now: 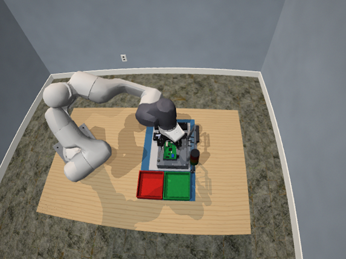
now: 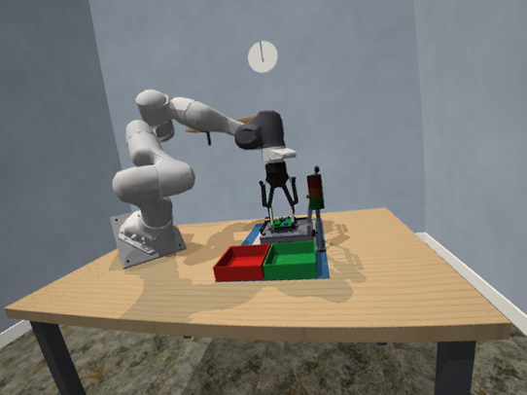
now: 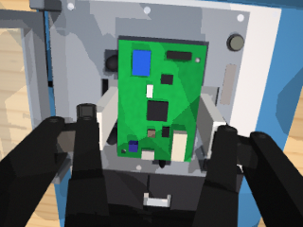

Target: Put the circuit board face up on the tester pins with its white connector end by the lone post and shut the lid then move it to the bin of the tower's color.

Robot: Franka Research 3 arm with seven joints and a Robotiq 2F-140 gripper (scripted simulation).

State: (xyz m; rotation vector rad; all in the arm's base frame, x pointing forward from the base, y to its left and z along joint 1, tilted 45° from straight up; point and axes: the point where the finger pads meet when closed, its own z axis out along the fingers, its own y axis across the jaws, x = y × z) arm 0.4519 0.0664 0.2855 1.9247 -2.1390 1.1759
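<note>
Right now my hand is 20 mm above the green circuit board. Also, from my hand: tester plate: 40 mm below, 10 mm to the left, 10 mm ahead; then clear lid: 120 mm ahead, 80 mm above, 30 mm to the right; then green bin: 200 mm to the right, 90 mm below, 10 mm behind.
</note>
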